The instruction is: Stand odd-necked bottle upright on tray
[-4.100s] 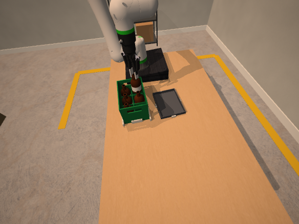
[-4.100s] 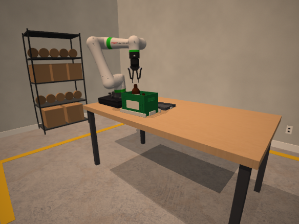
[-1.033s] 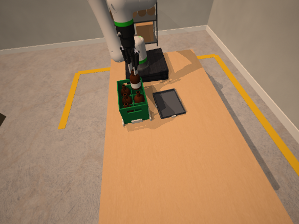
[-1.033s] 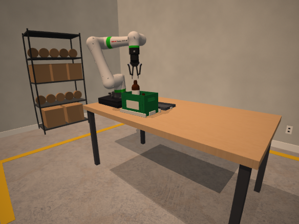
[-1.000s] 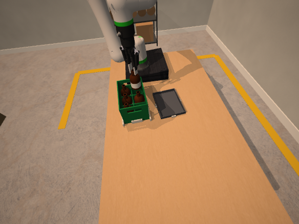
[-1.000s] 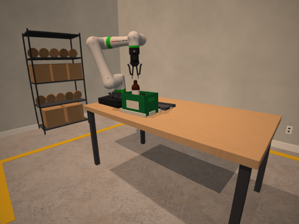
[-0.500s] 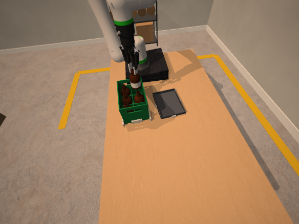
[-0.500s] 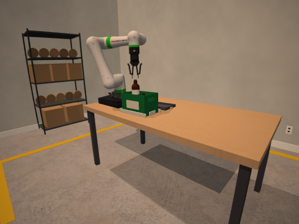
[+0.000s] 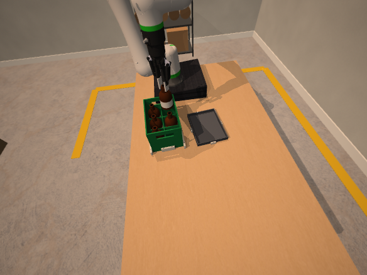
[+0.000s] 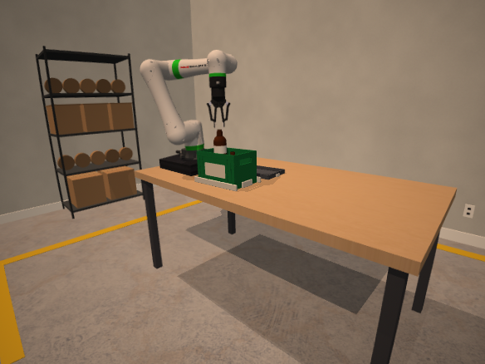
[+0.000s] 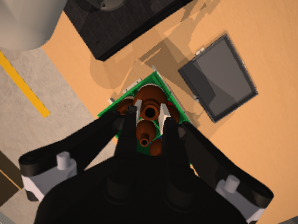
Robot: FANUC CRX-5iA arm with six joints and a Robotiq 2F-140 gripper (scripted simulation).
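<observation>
My hand is 90 mm above the glass bottle. From my hand the other things lie so: dark grey tray (280 mm below, 220 mm to the left, 120 mm ahead); green crate (210 mm below, 90 mm ahead, 50 mm to the right).
</observation>
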